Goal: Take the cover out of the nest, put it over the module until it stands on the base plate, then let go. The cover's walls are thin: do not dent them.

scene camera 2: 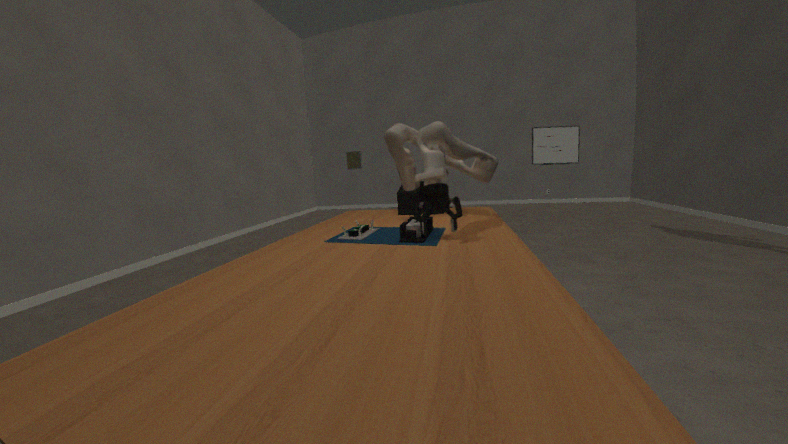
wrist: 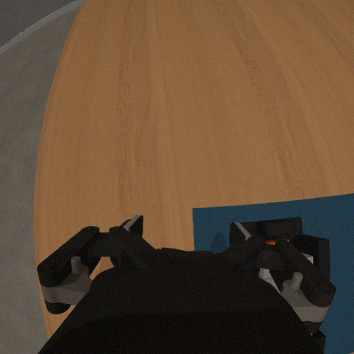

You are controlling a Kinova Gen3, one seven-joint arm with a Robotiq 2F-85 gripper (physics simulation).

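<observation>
The light grey cover [scene camera 2: 413, 227] [wrist: 267, 277] sits in the black nest [scene camera 2: 405, 237] [wrist: 324, 252]; an orange patch [wrist: 277, 242] shows there in the wrist view. My gripper [scene camera 2: 438, 223] [wrist: 186, 228] is wide open with nothing between its fingers. It is off to one side of the nest: in the wrist view the right finger overlaps the nest and hides much of the cover, while the left finger is over the wood. Whether the right finger touches the cover cannot be told. The dark green module [scene camera 2: 358, 229] stands on the pale base plate [scene camera 2: 370, 232], left of the nest in the scene view.
The nest and base plate are on a blue mat [scene camera 2: 388, 237] [wrist: 342, 300], which lies on the wooden table [scene camera 2: 386, 330] [wrist: 175, 125]. Small upright posts stand around the module. The table's edge runs along the left of the wrist view.
</observation>
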